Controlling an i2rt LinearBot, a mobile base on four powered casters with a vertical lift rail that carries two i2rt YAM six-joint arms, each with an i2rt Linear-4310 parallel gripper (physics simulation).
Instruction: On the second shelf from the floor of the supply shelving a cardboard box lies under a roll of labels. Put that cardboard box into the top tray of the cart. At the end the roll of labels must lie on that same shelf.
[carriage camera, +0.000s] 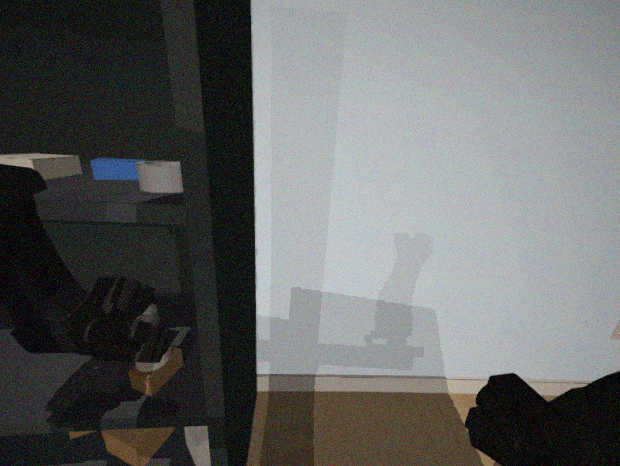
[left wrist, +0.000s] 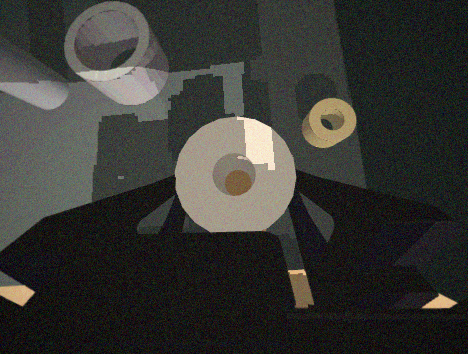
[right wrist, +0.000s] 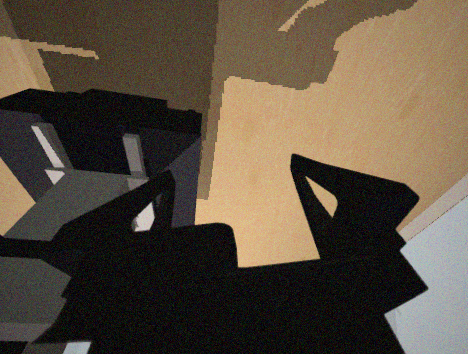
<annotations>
My left gripper shows in the carriage camera view and in the left wrist view; in the right wrist view it is out of frame. A blue box shows in the carriage camera view (103, 168); in the left wrist view it is out of frame, in the right wrist view it is out of frame. A small yellow roll shows in the left wrist view (341, 115); in the carriage camera view it is hidden by a dark shelving, in the right wrist view it is out of frame. The same spot on my left gripper: (carriage camera: 163, 341) is (left wrist: 425, 302).
</annotations>
